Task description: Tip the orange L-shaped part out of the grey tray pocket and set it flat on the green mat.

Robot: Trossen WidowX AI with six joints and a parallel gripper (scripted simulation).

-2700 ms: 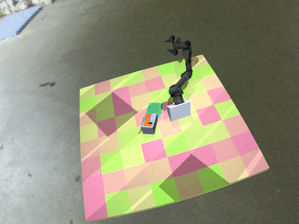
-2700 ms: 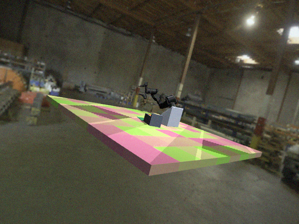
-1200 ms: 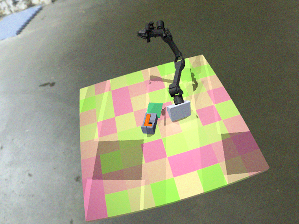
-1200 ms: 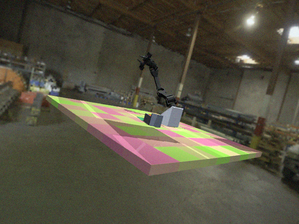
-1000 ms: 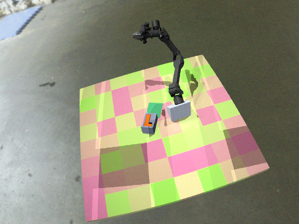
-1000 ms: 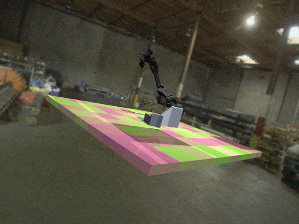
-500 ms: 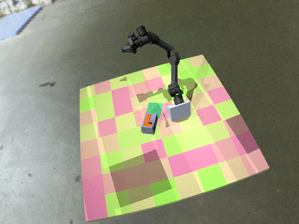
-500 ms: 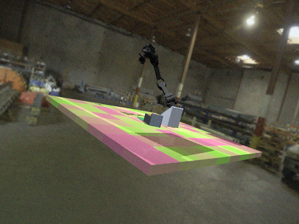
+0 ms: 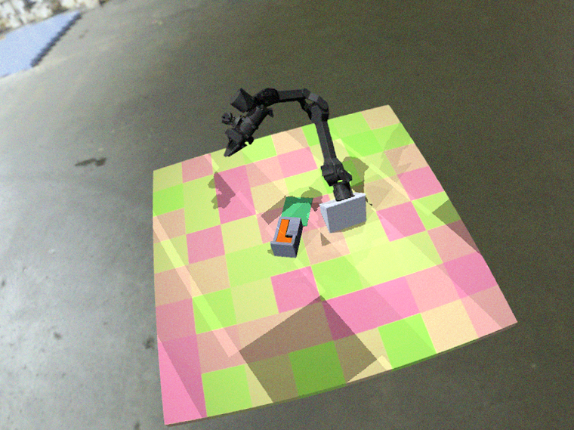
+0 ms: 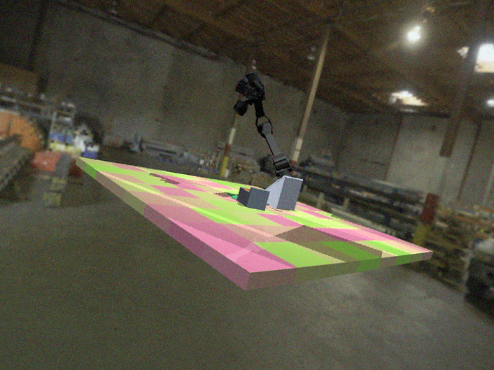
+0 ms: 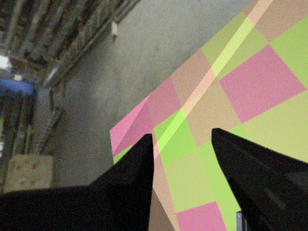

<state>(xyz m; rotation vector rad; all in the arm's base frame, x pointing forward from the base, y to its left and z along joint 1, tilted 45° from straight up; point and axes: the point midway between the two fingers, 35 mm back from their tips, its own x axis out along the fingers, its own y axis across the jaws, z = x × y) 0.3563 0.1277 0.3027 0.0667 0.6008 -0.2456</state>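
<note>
The orange L-shaped part lies 38 cm below my gripper tip, 13 cm to the left of it and 11 cm behind it. From my gripper tip the other things lie so: green mat 45 cm below, 19 cm behind, 2 cm to the right.
</note>
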